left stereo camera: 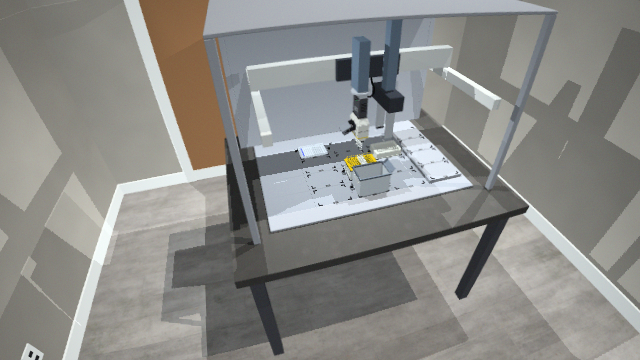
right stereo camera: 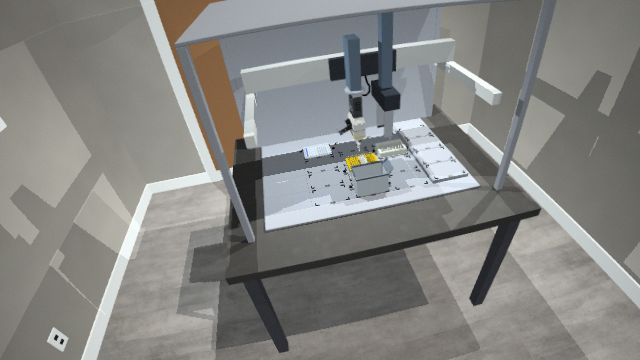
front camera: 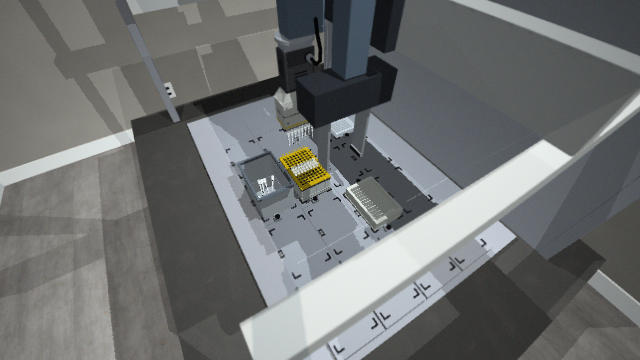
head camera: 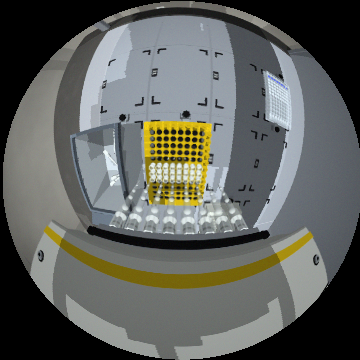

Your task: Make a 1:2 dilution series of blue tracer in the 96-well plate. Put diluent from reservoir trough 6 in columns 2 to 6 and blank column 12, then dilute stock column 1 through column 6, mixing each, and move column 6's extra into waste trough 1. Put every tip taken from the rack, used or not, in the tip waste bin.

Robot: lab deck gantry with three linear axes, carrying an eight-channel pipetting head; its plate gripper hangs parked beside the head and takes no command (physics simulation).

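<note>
The pipetting head [front camera: 291, 116] [left stereo camera: 360, 128] [right stereo camera: 357, 128] carries a row of clear tips [front camera: 300, 134] [head camera: 170, 224], held in the air above the deck near the yellow tip rack [front camera: 317, 181] [head camera: 177, 126]. White tips [front camera: 305, 167] [head camera: 175, 173] fill three rows of the rack. The 96-well plate [head camera: 278, 102] [left stereo camera: 313, 151] [right stereo camera: 318, 151] has blue in one end column. The pale reservoir [front camera: 380, 197] [left stereo camera: 385, 149] stands apart; trough levels cannot be read. The grey waste bin [front camera: 275, 206] [left stereo camera: 372, 185] [right stereo camera: 371, 185] holds loose tips [front camera: 265, 186]. The parked plate gripper [front camera: 341, 160] is open and empty.
The gripper's dark body [front camera: 345, 95] [left stereo camera: 392, 100] hangs beside the head. The bin stands right beside the rack. A white gantry beam [front camera: 410, 250] crosses the near side in the front view. Raised pale deck plates [left stereo camera: 430, 155] [right stereo camera: 435, 155] lie at the right in the stereo views.
</note>
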